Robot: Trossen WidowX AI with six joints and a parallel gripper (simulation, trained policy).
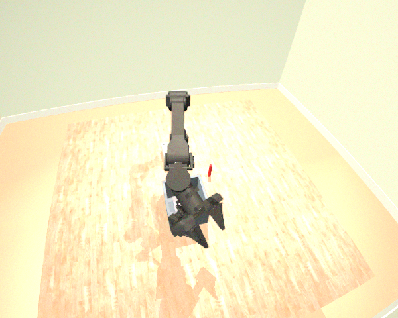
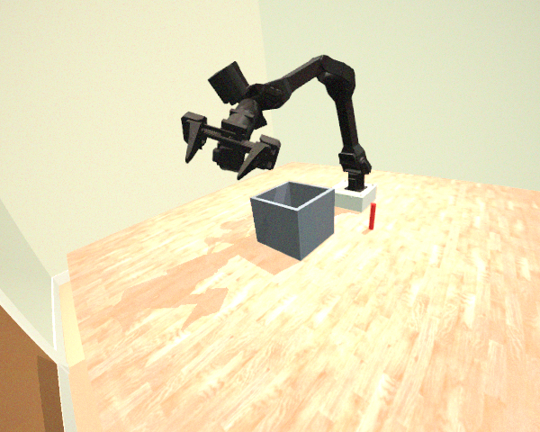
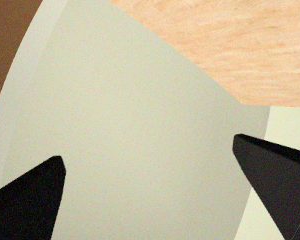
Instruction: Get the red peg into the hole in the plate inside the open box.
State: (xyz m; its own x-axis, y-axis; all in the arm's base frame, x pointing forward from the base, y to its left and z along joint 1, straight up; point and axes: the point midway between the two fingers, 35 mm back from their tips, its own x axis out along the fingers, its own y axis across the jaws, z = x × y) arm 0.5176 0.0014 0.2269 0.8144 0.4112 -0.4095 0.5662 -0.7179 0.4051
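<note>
Now: the red peg 40 cm behind my gripper tip, 11 cm to the left of it and 22 cm below it. From my gripper tip the other things lie so: plate 23 cm behind, 4 cm to the right, 22 cm below.
</note>
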